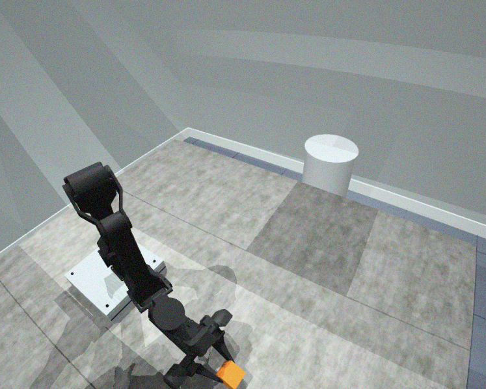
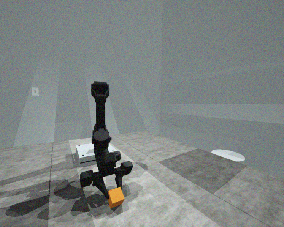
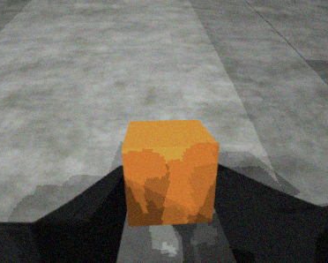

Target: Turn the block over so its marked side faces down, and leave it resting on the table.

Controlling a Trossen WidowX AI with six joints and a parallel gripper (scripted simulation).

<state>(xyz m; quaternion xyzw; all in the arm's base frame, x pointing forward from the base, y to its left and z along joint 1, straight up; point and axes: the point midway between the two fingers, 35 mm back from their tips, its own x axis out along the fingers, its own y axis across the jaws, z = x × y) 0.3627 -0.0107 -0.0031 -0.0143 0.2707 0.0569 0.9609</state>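
Right now my gripper tip is 1 cm above the orange block.
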